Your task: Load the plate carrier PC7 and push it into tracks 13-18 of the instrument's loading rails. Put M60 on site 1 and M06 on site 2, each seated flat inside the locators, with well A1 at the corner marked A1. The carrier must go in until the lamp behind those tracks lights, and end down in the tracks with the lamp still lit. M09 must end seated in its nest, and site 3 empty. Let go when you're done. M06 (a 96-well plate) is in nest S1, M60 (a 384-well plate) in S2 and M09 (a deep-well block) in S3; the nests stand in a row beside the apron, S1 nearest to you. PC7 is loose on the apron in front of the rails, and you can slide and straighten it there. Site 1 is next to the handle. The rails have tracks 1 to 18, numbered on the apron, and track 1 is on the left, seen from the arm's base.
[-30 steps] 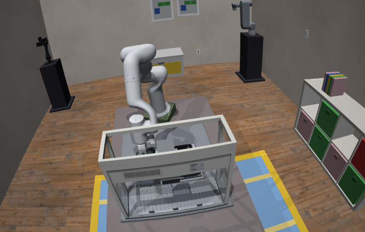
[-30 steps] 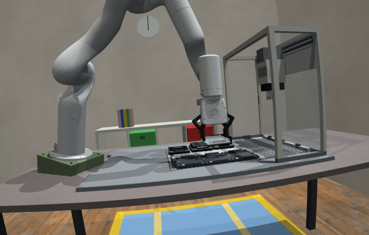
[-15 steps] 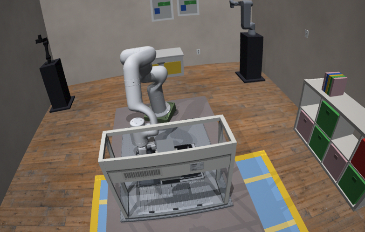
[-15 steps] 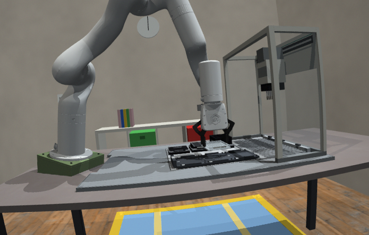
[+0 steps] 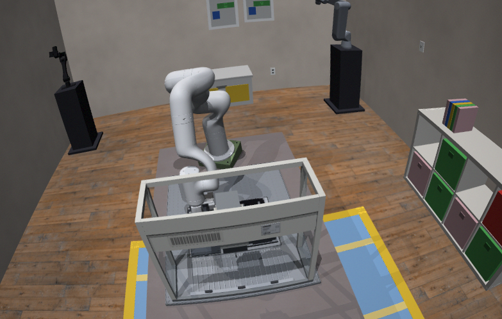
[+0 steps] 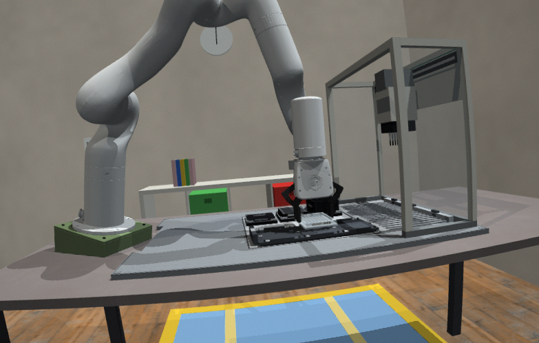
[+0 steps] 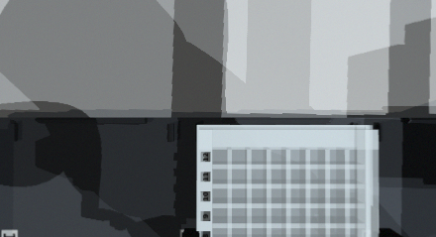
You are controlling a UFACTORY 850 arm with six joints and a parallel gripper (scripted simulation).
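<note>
The carrier PC7 is 3 cm below my hand and 1 cm behind it. Also, from my hand: 96-well plate M06: 1 cm below; nest S2: 26 cm to the left, 4 cm below, 1 cm behind; nest S1: 26 cm to the left, 12 cm behind, 4 cm below.
</note>
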